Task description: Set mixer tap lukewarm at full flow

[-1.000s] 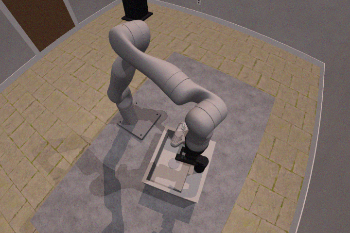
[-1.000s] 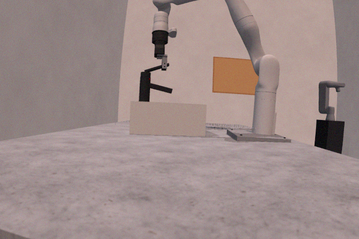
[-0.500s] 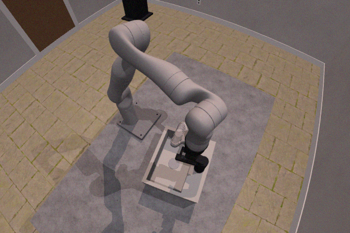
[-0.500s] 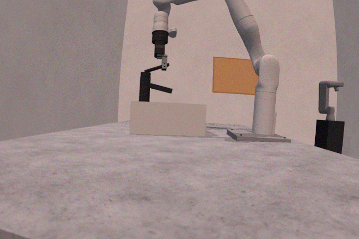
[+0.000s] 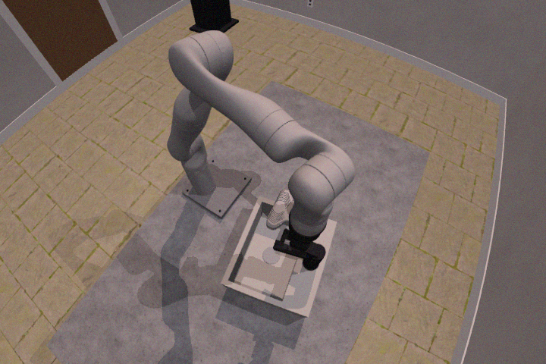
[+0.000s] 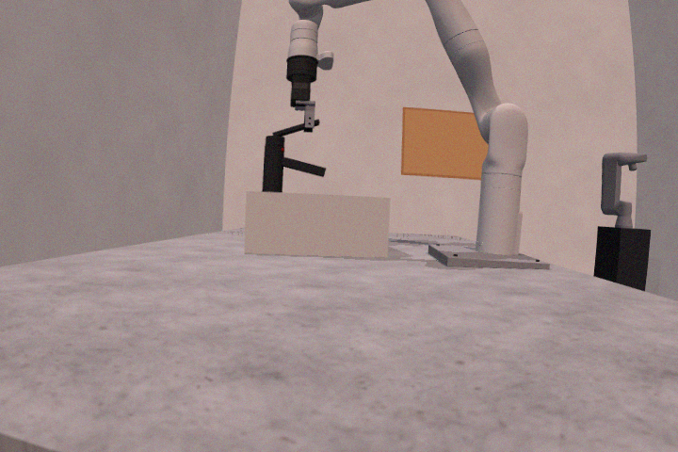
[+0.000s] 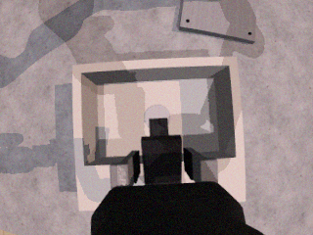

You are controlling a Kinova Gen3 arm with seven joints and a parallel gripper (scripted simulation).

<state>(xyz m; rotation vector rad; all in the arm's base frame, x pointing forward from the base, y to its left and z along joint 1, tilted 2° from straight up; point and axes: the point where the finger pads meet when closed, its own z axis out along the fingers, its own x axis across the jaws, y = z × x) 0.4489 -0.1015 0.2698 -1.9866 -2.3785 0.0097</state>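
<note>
Now: hand 3 cm short of the lever, 2 cm above it and 1 cm to the right of it. From my hand the other things lie so: black mixer tap: 7 cm below, 5 cm ahead, 1 cm to the left; sink basin: 26 cm below, 4 cm behind, 1 cm to the right.
</note>
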